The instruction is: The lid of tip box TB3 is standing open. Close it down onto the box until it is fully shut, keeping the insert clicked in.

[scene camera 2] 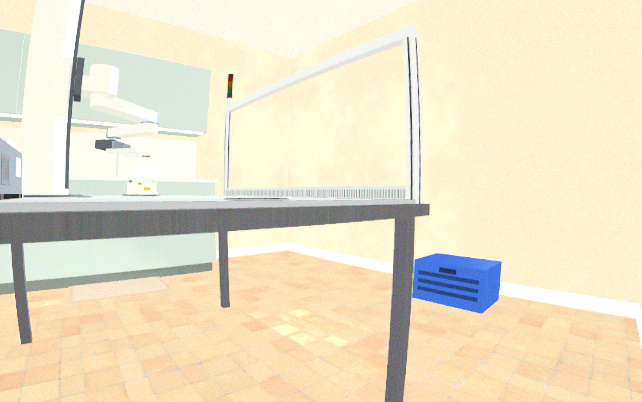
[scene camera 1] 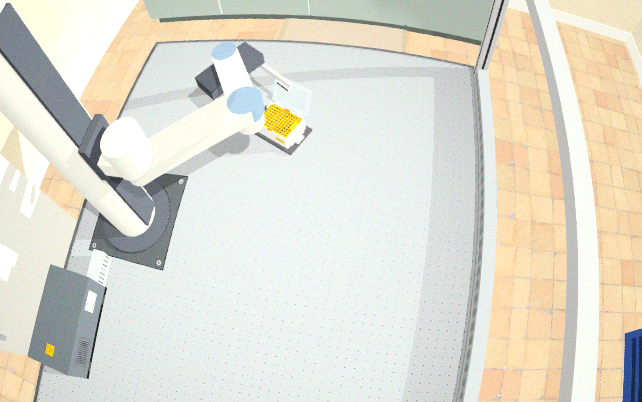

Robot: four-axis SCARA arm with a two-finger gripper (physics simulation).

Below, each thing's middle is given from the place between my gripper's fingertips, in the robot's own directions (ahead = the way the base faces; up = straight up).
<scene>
The clear lid (scene camera 1: 297, 99) lies 110 mm to the left of my hand, 90 mm below it and 30 mm ahead of it. Round my hand: grey control cabinet (scene camera 1: 61, 319) 680 mm to the right, 520 mm behind, 140 mm below; then yellow insert (scene camera 1: 282, 122) 140 mm below, 50 mm to the left.
</scene>
